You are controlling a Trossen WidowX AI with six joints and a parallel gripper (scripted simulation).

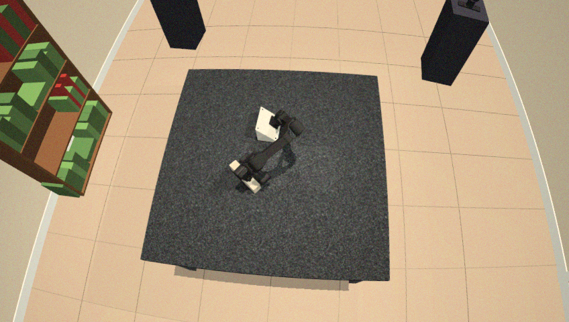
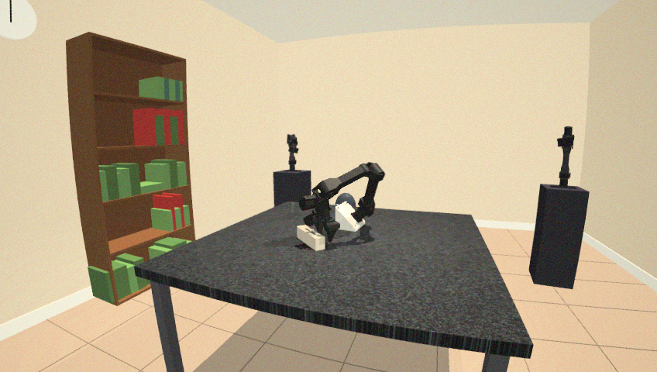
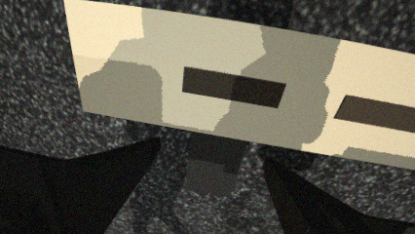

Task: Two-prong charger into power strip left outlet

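My gripper tip is 2 cm to the left of the dark two-prong charger, 2 cm short of it and 1 cm below it.
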